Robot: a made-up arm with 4 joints.
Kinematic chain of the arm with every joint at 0, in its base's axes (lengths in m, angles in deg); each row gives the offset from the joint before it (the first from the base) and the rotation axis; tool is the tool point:
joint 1: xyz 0 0 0.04 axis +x
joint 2: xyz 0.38 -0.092 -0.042 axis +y
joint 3: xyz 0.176 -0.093 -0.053 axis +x
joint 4: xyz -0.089 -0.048 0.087 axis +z
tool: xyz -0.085 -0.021 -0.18
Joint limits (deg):
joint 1: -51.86..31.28
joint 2: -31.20..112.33
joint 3: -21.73..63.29
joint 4: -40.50..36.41
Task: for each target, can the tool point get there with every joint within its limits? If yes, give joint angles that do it. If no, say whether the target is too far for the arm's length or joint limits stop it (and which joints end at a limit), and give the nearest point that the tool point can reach.
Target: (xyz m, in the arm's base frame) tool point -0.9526 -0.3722 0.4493
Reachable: no: too far | nearest point 0.1823 -0.1726 0.1923 | short by 1.181 m
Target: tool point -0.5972 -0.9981 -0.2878
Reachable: no: too far | nearest point 0.2181 -0.2803 -0.0521 | short by 1.112 m
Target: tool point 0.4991 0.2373 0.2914
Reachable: no: joint limits stop it (at a limit: joint 1, joint 2, joint 3) | nearest point 0.2696 -0.0695 0.1302 | short by 0.416 m
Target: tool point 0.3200 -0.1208 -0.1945
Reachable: yes | joints 18.49 22.81 21.12 -19.05
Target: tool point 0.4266 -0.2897 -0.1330
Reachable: yes | joints -5.67 -9.10 10.80 27.14
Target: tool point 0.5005 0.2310 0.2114
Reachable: no: joint limits stop it (at a limit: joint 1, joint 2, joint 3) | nearest point 0.2768 -0.0717 0.1226 | short by 0.387 m
